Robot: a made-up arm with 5 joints. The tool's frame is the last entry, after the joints. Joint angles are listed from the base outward.
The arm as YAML. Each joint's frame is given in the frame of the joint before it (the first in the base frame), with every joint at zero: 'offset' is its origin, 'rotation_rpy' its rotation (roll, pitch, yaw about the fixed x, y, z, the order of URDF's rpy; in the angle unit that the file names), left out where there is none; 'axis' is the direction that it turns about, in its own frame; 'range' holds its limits. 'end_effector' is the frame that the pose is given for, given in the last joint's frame.
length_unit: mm
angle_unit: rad
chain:
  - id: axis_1
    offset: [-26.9, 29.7, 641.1]
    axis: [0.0, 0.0, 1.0]
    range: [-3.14, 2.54]
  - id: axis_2
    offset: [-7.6, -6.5, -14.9]
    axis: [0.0, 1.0, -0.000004]
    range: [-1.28, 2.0]
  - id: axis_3
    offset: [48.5, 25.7, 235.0]
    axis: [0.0, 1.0, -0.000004]
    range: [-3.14, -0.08]
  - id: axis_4
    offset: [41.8, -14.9, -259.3]
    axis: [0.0, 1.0, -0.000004]
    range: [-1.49, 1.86]
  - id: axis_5
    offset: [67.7, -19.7, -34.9]
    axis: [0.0, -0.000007, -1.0]
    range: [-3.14, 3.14]
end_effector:
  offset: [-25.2, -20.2, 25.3]
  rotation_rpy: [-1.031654, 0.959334, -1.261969]
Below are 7 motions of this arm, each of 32 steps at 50 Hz.
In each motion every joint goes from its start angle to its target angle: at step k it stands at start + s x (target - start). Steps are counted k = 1, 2, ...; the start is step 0. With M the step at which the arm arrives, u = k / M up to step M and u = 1 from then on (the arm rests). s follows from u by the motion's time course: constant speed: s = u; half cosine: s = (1 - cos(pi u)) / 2; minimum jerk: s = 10 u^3 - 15 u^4 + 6 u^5.
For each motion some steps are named. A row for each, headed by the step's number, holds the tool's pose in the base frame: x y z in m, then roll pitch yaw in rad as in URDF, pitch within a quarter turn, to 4 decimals.
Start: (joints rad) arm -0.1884 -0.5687 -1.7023 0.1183 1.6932
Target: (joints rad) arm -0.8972 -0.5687 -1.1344 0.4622 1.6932
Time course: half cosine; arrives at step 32
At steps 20, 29, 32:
20: 0.1000 -0.0571 1.0189 1.8757 0.6474 -0.8122
29: 0.0981 -0.1031 0.9744 1.8197 0.9062 -1.0553
32: 0.0972 -0.1064 0.9709 1.8141 0.9255 -1.0751

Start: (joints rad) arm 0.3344 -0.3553 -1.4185 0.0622 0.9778
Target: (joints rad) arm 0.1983 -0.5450 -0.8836 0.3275 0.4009
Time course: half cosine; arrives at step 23
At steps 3, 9, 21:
3: 0.1706 0.0902 0.9903 1.1495 0.2511 -0.1646
9: 0.1755 0.0776 0.9600 0.9049 0.3194 -0.2779
21: 0.1740 0.0463 0.8874 0.3414 0.4281 -0.4777

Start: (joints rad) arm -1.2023 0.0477 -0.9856 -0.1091 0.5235
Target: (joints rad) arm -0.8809 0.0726 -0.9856 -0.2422 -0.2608
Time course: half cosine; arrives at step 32
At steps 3, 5, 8, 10, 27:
3: 0.0682 -0.2683 0.7651 0.3685 0.5302 -1.9062
5: 0.0709 -0.2676 0.7651 0.3492 0.5105 -1.8891
8: 0.0773 -0.2658 0.7651 0.3044 0.4648 -1.8484
10: 0.0830 -0.2642 0.7653 0.2656 0.4254 -1.8121
27: 0.1382 -0.2434 0.7713 -0.1170 0.0737 -1.4218

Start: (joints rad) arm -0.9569 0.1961 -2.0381 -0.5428 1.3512
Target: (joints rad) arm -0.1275 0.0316 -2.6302 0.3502 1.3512
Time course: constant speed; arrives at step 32
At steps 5, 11, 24, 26, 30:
5: 0.1665 -0.1736 1.0234 1.7373 -0.2374 -1.1297
11: 0.1740 -0.1240 1.0568 1.7295 -0.2130 -0.9724
24: 0.1443 -0.0248 1.1163 1.7129 -0.1601 -0.6324
26: 0.1348 -0.0123 1.1236 1.7103 -0.1519 -0.5802
30: 0.1125 0.0093 1.1366 1.7053 -0.1356 -0.4758

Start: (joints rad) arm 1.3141 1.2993 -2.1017 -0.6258 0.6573
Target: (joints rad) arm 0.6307 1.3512 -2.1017 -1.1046 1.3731
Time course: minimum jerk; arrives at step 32
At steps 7, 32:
7: 0.1257 0.4641 0.5247 0.8098 0.3190 0.6737
32: 0.3228 0.2917 0.5128 1.6079 0.2549 0.3388

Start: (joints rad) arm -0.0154 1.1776 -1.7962 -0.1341 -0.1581
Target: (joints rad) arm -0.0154 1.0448 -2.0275 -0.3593 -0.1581
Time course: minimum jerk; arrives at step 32
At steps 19, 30, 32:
19: 0.4473 -0.0169 0.5935 -0.0727 0.1000 -0.5566
30: 0.4511 -0.0170 0.6355 0.0261 -0.0649 -0.5549
32: 0.4511 -0.0170 0.6358 0.0268 -0.0660 -0.5549

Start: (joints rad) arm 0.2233 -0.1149 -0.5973 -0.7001 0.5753
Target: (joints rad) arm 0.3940 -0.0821 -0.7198 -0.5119 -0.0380
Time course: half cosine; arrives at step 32
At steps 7, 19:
7: 0.2041 0.0654 0.7320 0.6021 0.2516 -0.3776
19: 0.2168 0.0815 0.7439 0.3064 0.1084 -0.2763

